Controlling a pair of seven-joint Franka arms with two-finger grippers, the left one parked.
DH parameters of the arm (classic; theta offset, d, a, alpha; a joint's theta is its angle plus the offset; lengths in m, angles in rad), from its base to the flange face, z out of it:
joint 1: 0 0.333 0 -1.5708
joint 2: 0 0 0 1.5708
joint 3: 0 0.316 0.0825 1.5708
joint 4: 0 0 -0.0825 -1.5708
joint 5: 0 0.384 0 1.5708
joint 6: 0 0 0.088 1.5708
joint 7: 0 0.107 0 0
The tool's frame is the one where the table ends.
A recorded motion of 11 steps. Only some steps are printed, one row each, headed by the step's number.
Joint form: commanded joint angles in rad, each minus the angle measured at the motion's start. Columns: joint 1, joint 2, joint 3, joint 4, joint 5, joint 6, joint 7.
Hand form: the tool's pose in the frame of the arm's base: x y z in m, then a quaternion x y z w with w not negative. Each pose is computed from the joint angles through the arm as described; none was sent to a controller.
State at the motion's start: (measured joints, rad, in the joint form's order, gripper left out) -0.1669 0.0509 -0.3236 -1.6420 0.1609 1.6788 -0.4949
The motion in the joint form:
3: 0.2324 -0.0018 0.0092 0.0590 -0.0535 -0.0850 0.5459
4: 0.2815 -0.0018 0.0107 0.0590 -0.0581 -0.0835 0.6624
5: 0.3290 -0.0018 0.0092 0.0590 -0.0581 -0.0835 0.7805
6: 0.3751 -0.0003 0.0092 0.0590 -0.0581 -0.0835 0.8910
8: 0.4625 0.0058 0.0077 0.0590 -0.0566 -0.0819 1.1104
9: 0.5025 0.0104 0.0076 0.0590 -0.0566 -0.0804 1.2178
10: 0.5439 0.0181 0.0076 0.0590 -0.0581 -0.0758 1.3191
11: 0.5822 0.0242 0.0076 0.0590 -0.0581 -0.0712 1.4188
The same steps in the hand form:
3: 0.5557 -0.1253 0.5949 -0.98725 0.15134 0.01328 0.04760
4: 0.5614 -0.0976 0.5949 -0.98185 0.18374 0.01650 0.04405
5: 0.5653 -0.0717 0.5950 -0.97459 0.21901 0.02004 0.04251
6: 0.5684 -0.0454 0.5941 -0.96702 0.25031 0.02398 0.04048
8: 0.5719 0.0041 0.5910 -0.94808 0.31444 0.03177 0.03552
9: 0.5726 0.0273 0.5886 -0.93688 0.34639 0.03537 0.03190
10: 0.5733 0.0515 0.5847 -0.92605 0.37452 0.03794 0.02694
11: 0.5728 0.0741 0.5817 -0.91405 0.40299 0.03976 0.02313

